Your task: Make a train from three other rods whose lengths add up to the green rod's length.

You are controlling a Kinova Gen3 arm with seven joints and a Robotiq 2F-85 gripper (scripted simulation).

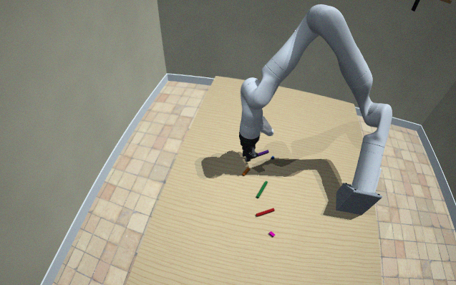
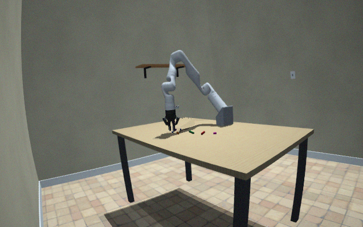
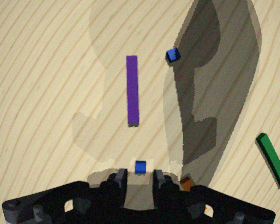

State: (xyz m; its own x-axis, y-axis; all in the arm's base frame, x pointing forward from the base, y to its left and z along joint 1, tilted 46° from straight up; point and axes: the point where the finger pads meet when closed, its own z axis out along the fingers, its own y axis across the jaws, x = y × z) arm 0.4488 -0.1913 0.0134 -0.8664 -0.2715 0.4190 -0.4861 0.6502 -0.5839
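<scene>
My hand is 60 mm to the right of the orange rod, 30 mm above it and 10 mm past it. The rest, counted from my hand: green rod (130 mm to the left, 80 mm behind, 30 mm below); then red rod (220 mm to the left, 100 mm behind, 30 mm below); then purple rod (60 mm behind, 50 mm to the right, 30 mm below).
</scene>
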